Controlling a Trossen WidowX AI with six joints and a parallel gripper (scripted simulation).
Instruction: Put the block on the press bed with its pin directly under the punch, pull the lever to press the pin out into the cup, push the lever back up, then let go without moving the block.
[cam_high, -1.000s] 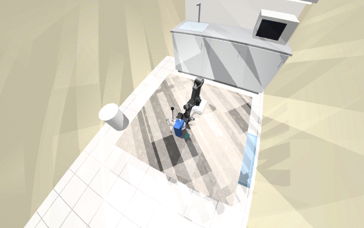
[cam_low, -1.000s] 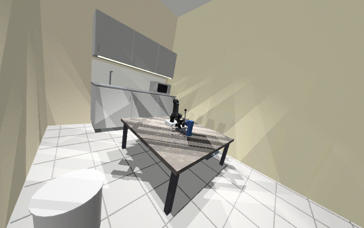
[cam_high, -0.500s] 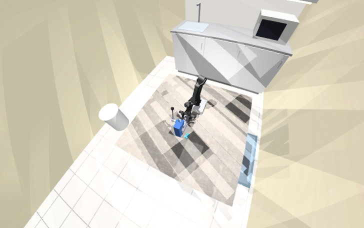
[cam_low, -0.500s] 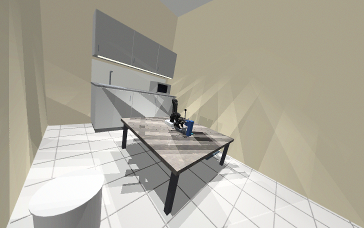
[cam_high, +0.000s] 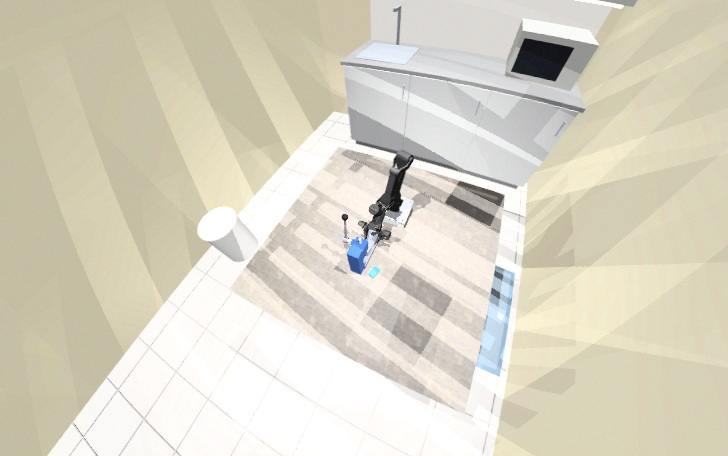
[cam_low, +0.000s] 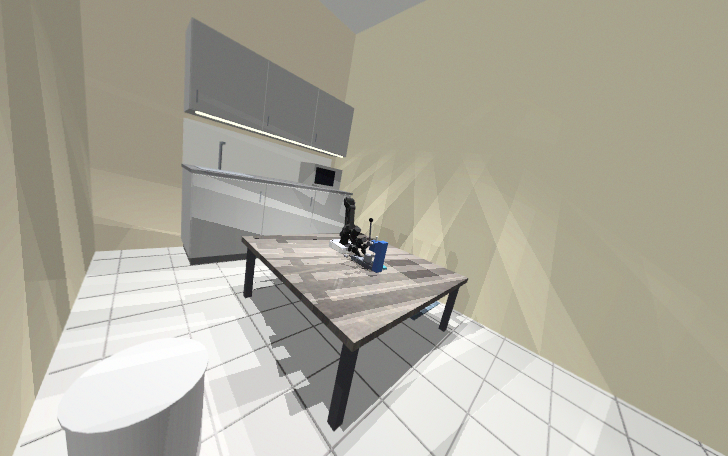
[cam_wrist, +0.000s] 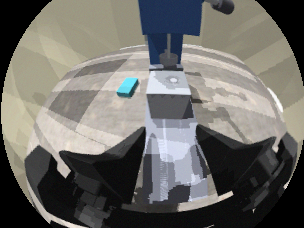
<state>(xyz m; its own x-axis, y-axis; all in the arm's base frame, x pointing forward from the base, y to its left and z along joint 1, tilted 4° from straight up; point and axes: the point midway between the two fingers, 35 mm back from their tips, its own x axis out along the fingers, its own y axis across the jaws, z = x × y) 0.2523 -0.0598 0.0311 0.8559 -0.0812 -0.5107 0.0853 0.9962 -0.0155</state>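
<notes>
The round pin is 50 mm ahead of my gripper tip, 10 mm to the right of it and 20 mm above it. From my gripper tip the other things lie so: small cup 140 mm ahead, 80 mm to the left, 40 mm below; grey lever 80 mm ahead, 70 mm to the right, 220 mm above.
</notes>
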